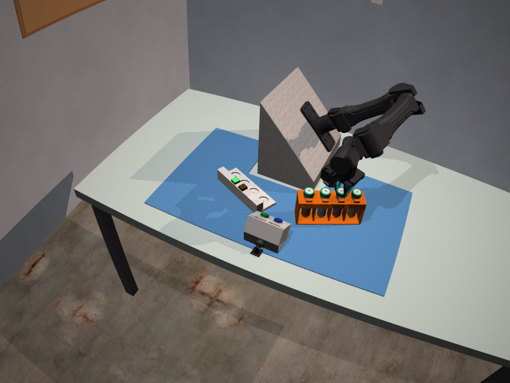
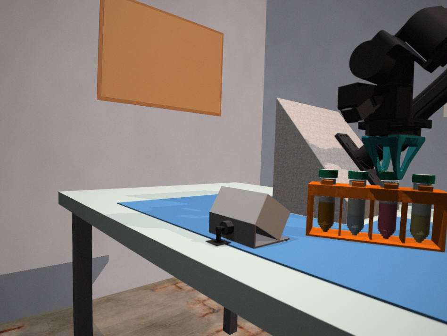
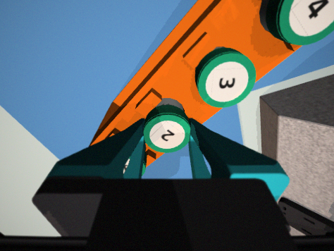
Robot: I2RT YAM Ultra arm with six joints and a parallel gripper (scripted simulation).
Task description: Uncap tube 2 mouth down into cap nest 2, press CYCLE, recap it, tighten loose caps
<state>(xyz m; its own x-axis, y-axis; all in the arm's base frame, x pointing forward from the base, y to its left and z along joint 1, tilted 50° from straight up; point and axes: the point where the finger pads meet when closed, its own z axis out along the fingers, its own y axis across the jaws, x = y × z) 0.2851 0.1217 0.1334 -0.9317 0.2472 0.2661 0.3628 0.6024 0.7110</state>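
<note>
The cap 2 lies right at my hand. The rest, counted from my hand: cap 3 (5 cm to the right, 2 cm ahead, 1 cm below); then cap 4 (9 cm to the right, 5 cm ahead, 1 cm below); then cap 1 (5 cm to the left, 2 cm behind, 1 cm below).
</note>
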